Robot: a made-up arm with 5 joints.
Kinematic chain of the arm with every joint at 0, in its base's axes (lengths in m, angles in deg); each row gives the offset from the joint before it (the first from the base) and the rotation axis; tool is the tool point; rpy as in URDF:
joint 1: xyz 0.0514 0 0.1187 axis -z
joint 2: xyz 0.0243 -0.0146 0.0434 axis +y
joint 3: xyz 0.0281 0 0.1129 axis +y
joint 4: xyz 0.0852 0 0.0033 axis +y
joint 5: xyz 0.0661 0.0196 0 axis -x
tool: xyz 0 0 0 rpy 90 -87.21 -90
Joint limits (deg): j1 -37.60..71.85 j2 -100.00..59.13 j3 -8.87..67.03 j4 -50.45..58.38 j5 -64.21..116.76
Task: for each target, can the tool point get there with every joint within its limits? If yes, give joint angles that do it. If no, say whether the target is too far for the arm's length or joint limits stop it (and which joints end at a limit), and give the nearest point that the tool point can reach.
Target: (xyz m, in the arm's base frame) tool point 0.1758 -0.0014 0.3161
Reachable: yes | joints 2.97 -32.77 32.75 -37.76 6.36
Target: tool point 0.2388 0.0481 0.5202
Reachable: no: too far | nearest point 0.1730 0.0312 0.3764 | short by 0.159 m
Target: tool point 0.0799 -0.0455 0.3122
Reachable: yes | joints 63.28 -69.34 32.23 10.14 -25.42
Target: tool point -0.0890 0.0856 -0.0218
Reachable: no: joint limits stop it (at a limit: joint 1, joint 2, joint 3) | nearest point 0.0810 0.0291 0.0784 | short by 0.205 m
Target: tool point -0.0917 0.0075 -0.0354
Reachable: no: joint limits stop it (at a limit: joint 1, joint 2, joint 3) | nearest point 0.0701 -0.0408 0.0753 | short by 0.202 m
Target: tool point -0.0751 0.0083 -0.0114
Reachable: no: joint limits stop it (at a limit: joint 1, joint 2, joint 3) | nearest point 0.0691 -0.0379 0.0782 | short by 0.176 m
